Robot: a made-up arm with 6 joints.
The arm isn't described. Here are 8 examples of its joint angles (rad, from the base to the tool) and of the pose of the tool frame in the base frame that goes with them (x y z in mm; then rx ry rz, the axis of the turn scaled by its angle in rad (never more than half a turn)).
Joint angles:
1: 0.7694 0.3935 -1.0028 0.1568 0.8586 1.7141
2: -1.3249 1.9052 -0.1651 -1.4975 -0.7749 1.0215
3: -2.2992 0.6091 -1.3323 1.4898 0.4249 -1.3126
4: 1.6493 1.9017 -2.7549 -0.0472 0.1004 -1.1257
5: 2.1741 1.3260 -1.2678 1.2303 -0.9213 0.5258
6: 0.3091 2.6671 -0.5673 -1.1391 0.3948 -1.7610
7: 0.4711 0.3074 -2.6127 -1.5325 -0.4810 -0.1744
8: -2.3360 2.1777 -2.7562 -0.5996 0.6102 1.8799
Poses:
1: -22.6 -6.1 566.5 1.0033 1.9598 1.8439
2: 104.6 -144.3 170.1 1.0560 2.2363 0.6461
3: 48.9 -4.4 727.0 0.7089 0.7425 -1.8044
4: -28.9 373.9 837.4 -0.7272 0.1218 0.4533
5: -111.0 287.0 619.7 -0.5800 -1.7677 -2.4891
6: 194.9 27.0 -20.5 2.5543 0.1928 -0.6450
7: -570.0 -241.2 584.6 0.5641 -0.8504 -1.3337
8: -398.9 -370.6 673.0 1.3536 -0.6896 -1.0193
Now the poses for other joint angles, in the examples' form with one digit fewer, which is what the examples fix.
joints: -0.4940 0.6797 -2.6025 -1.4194 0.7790 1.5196
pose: -395 137 774 0.634 -0.508 -0.204
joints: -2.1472 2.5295 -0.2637 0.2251 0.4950 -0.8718
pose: -45 -88 75 -1.822 -1.881 -1.593
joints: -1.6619 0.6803 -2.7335 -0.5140 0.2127 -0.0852
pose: 32 458 776 -0.133 -0.473 -2.196
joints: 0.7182 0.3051 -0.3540 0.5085 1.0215 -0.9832
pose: -22 33 351 -1.683 1.654 0.520
